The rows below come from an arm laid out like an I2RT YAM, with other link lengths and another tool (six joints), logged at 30 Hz.
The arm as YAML. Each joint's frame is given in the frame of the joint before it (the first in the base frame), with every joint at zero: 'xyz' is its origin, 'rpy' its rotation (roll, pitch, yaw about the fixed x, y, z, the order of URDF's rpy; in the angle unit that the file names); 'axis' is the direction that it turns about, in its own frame. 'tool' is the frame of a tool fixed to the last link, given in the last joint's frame.
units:
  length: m
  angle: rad
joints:
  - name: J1
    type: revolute
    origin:
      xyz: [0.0, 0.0, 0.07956]
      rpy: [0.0, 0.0, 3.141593]
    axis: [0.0, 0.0, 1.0]
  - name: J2
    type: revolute
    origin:
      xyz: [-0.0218, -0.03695, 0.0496]
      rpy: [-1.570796, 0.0, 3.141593]
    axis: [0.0, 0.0, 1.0]
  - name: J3
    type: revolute
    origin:
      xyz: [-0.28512, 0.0, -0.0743]
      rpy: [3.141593, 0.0, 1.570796]
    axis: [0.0, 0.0, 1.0]
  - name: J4
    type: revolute
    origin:
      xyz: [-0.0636, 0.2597, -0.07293]
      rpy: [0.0, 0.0, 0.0]
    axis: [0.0, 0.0, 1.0]
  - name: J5
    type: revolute
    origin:
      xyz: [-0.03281, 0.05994, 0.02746]
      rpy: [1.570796, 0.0, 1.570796]
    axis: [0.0, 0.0, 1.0]
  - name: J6
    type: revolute
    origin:
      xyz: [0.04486, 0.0, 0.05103]
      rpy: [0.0, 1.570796, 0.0]
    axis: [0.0, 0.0, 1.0]
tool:
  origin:
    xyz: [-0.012, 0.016, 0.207]
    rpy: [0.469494, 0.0, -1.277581]
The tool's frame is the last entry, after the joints.
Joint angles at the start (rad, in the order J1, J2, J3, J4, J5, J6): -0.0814, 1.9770, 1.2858, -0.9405, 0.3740, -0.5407
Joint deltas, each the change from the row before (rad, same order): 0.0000, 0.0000, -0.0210, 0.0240, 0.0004, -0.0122; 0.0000, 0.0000, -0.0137, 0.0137, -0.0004, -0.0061; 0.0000, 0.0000, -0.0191, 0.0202, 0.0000, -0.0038; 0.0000, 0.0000, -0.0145, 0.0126, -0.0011, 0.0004; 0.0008, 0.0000, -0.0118, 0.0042, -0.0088, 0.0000; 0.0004, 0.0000, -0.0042, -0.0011, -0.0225, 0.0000; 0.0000, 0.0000, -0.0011, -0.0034, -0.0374, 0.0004; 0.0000, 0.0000, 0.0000, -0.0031, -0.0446, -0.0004; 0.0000, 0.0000, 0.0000, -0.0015, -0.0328, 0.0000; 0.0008, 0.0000, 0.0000, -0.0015, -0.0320, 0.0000; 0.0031, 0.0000, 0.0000, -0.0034, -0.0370, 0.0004; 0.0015, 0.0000, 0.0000, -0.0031, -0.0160, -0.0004; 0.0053, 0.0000, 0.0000, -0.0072, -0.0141, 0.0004; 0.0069, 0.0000, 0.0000, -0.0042, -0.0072, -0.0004
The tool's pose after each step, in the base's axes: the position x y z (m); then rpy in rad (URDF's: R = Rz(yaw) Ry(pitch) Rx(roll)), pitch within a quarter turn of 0, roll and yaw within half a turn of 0. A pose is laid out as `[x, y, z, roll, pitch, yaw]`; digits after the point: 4 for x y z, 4 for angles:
[0.3265, -0.1295, -0.0159, -2.5124, 0.3448, 1.7879]
[0.3250, -0.1293, -0.0192, -2.5103, 0.3434, 1.7943]
[0.3229, -0.1291, -0.0238, -2.5101, 0.3432, 1.7979]
[0.3205, -0.1287, -0.0272, -2.5087, 0.3416, 1.7979]
[0.3170, -0.1261, -0.0306, -2.5039, 0.3309, 1.7998]
[0.3152, -0.1207, -0.0337, -2.5057, 0.3079, 1.7980]
[0.3142, -0.1119, -0.0375, -2.5130, 0.2711, 1.7928]
[0.3138, -0.1013, -0.0413, -2.5234, 0.2276, 1.7872]
[0.3138, -0.0934, -0.0439, -2.5316, 0.1959, 1.7828]
[0.3138, -0.0854, -0.0461, -2.5395, 0.1649, 1.7796]
[0.3136, -0.0753, -0.0483, -2.5467, 0.1286, 1.7781]
[0.3130, -0.0708, -0.0491, -2.5482, 0.1124, 1.7785]
[0.3113, -0.0655, -0.0495, -2.5452, 0.0969, 1.7824]
[0.3106, -0.0615, -0.0496, -2.5431, 0.0888, 1.7892]

